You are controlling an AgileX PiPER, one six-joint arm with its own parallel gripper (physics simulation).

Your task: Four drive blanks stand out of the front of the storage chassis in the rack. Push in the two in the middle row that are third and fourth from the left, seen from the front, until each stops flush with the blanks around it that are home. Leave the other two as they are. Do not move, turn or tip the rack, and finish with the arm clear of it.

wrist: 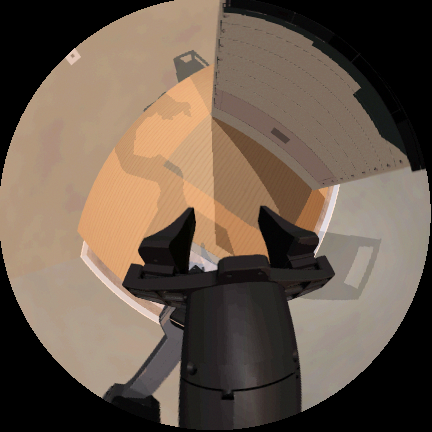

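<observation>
The rack [280, 75] fills the upper right of the wrist view as a grey-brown front with several fine cross lines, standing on the table. The dark storage chassis [372, 107] shows at the rack's far upper right edge, strongly foreshortened, with a stepped outline. Its separate drive blanks, their rows and how far each stands out cannot be told in this view. My gripper [226, 213] is open, its two black fingers wide apart with nothing between them. It is over the table, below and left of the rack in the view, apart from the rack's front.
The wooden table top [112, 200] has a pale edge [117, 290] and carries shadows of the arm and rack. A grey arm link [157, 362] shows at the lower left. Floor [40, 150] surrounds the table. A small pale square [72, 56] lies at the upper left.
</observation>
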